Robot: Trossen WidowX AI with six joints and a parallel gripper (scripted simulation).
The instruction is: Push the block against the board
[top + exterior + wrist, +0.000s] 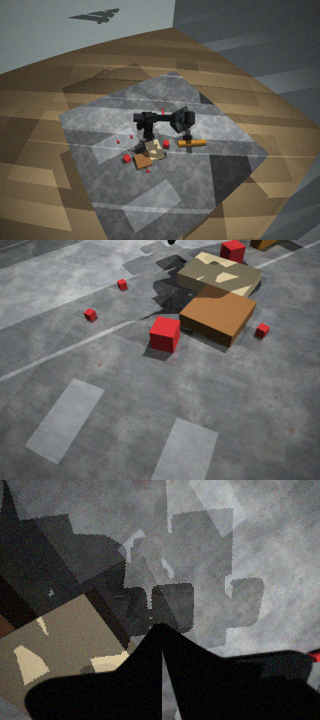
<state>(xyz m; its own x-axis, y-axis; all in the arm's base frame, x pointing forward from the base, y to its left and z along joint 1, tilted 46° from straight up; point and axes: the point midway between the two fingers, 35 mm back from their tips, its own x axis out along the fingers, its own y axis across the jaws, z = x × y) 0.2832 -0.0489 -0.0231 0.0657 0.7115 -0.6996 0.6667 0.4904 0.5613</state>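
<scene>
Right now my gripper tip is 4 cm short of the cream rectangular board, 12 cm to the right of it and 4 cm above it. The rest, counted from my gripper tip: red stick 26 cm behind, 14 cm to the right, 5 cm below; long orange bar 23 cm behind, 24 cm to the left, 4 cm below; brown square block 15 cm ahead, 13 cm to the left, 4 cm below.
</scene>
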